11 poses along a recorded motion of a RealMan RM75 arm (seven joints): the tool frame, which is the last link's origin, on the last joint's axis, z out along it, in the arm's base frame.
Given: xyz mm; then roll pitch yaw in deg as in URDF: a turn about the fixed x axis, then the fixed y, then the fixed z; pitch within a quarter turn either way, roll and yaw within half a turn.
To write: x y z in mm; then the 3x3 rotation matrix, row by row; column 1 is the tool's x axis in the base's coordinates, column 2 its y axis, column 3 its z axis. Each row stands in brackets. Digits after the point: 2 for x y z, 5 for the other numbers.
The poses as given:
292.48 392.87 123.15 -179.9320 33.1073 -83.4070
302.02 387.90 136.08 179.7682 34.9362 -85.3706
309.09 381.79 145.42 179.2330 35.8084 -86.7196
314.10 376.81 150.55 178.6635 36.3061 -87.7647
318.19 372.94 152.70 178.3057 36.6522 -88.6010
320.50 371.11 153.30 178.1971 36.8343 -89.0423
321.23 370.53 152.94 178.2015 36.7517 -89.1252
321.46 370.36 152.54 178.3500 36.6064 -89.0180
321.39 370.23 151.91 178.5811 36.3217 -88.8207
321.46 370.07 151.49 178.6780 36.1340 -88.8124
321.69 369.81 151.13 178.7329 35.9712 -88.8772
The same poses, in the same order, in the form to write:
[292.48 392.87 123.15], [[0.09618 -0.99346 -0.06153], [-0.83211 -0.11417 0.54273], [-0.54621 -0.00099 -0.83765]]
[302.02 387.90 136.08], [[0.06617 -0.99654 -0.05025], [-0.81712 -0.08302 0.57046], [-0.57266 0.00332 -0.81978]]
[309.09 381.79 145.42], [[0.04641 -0.99782 -0.04684], [-0.80965 -0.06504 0.58330], [-0.58508 0.01086 -0.81091]]
[314.10 376.81 150.55], [[0.03143 -0.99843 -0.04639], [-0.80525 -0.05279 0.59058], [-0.59210 0.01880 -0.80565]]
[318.19 372.94 152.70], [[0.01959 -0.99883 -0.04413], [-0.80203 -0.04205 0.59580], [-0.59696 0.02372 -0.80192]]
[320.50 371.11 153.30], [[0.01338 -0.99905 -0.04147], [-0.80026 -0.03556 0.59860], [-0.59950 0.02518 -0.79998]]
[321.23 370.53 152.94], [[0.01223 -0.99910 -0.04051], [-0.80114 -0.03404 0.59750], [-0.59835 0.02515 -0.80084]]
[321.46 370.36 152.54], [[0.01376 -0.99914 -0.03901], [-0.80263 -0.03430 0.59549], [-0.59631 0.02311 -0.80242]]
[321.39 370.23 151.91], [[0.01658 -0.99918 -0.03694], [-0.80553 -0.03524 0.59150], [-0.59232 0.01995 -0.80546]]
[321.46 370.07 151.49], [[0.01674 -0.99924 -0.03528], [-0.80747 -0.03432 0.58891], [-0.58968 0.01863 -0.80743]]
[321.69 369.81 151.13], [[0.01586 -0.99931 -0.03362], [-0.80916 -0.03258 0.58669], [-0.58738 0.01790 -0.80911]]

